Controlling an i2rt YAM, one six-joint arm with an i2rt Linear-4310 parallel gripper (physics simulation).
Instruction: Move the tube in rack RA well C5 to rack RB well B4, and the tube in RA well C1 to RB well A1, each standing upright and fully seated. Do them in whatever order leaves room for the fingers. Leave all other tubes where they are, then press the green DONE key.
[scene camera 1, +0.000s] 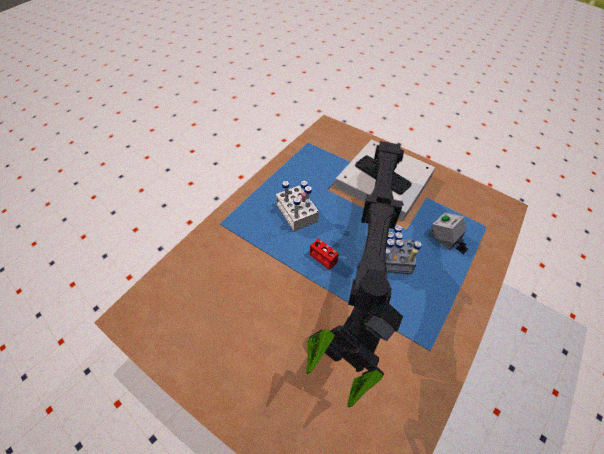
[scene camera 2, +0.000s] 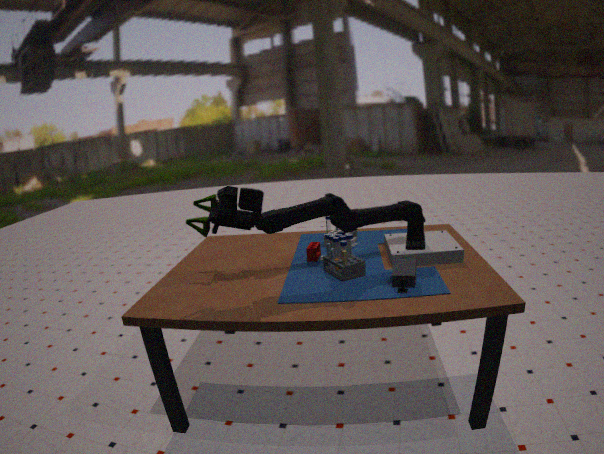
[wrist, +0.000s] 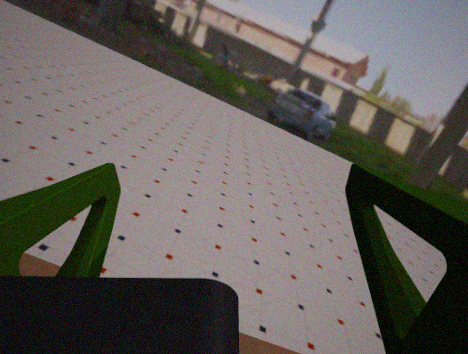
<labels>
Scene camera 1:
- my gripper
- grey box with green button
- blue mat
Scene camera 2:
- my gripper
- grey box with green button
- blue mat
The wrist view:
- my gripper
</labels>
